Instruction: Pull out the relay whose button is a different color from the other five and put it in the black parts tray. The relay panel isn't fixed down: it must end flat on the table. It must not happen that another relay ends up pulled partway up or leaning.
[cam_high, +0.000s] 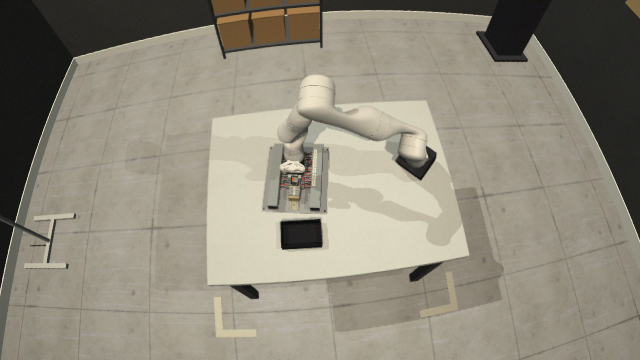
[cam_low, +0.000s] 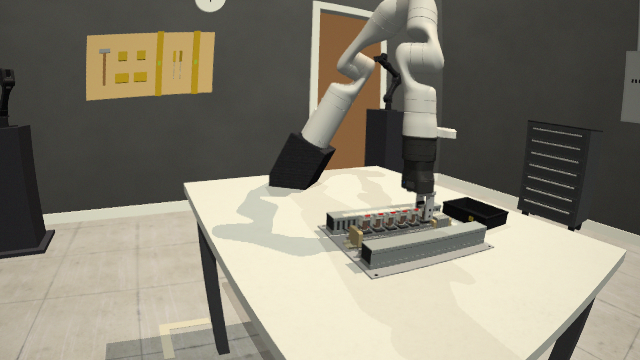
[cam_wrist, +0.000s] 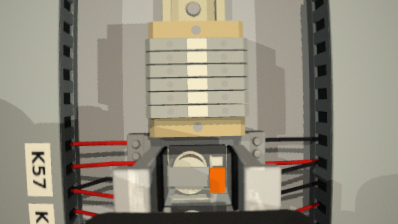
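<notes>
Now: the clear relay 10 mm below my hand. Round my hand: black parts tray 220 mm to the left, 40 mm below, 10 mm ahead; then relay panel 40 mm to the right, 40 mm below, 10 mm behind.
</notes>
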